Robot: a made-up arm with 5 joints. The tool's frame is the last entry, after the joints.
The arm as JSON. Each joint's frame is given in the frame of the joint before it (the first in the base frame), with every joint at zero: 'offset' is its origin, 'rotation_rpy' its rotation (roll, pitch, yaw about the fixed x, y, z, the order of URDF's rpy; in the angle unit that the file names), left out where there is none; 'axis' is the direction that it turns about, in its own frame. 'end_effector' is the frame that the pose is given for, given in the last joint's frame.
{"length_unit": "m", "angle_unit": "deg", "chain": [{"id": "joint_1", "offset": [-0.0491, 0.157, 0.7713], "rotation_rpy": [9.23, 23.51, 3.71], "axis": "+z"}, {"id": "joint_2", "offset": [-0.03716, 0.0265, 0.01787], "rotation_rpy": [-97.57, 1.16, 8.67], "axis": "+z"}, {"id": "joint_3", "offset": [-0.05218, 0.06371, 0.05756], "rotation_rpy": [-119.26, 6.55, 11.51], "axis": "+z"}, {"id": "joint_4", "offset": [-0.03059, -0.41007, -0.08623], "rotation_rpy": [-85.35, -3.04, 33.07], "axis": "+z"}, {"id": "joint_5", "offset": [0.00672, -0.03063, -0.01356], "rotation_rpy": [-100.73, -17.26, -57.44], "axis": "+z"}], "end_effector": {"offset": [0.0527, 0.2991, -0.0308], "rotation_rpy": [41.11, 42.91, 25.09]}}
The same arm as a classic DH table. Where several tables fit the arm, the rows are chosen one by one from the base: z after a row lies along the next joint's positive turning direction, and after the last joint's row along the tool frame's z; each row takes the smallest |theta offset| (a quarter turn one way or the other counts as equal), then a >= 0, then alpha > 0; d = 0 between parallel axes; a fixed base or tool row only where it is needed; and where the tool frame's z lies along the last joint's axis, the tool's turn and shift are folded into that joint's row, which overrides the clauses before.
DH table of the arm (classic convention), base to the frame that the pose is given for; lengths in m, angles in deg. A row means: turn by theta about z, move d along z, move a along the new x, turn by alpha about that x. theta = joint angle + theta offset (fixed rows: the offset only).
base (fixed): a 0.1334, alpha 25.16, d 0.9763, theta offset 71.54
joint_1: a -0.0327, alpha -97.57, d -0.2043, theta offset -60.93
joint_2: a -0.0337, alpha -119.05, d 0.1315, theta offset 16.33
joint_3: a -0.2508, alpha -85.36, d 0.0262, theta offset 40.81
joint_4: a 0.0300, alpha -100.24, d -0.3422, theta offset -63.71
joint_5: a 0.2905, alpha 56.50, d 0.0185, theta offset 45.50
tool (fixed): a 0.0000, alpha 0.00, d -0.1062, theta offset -54.73

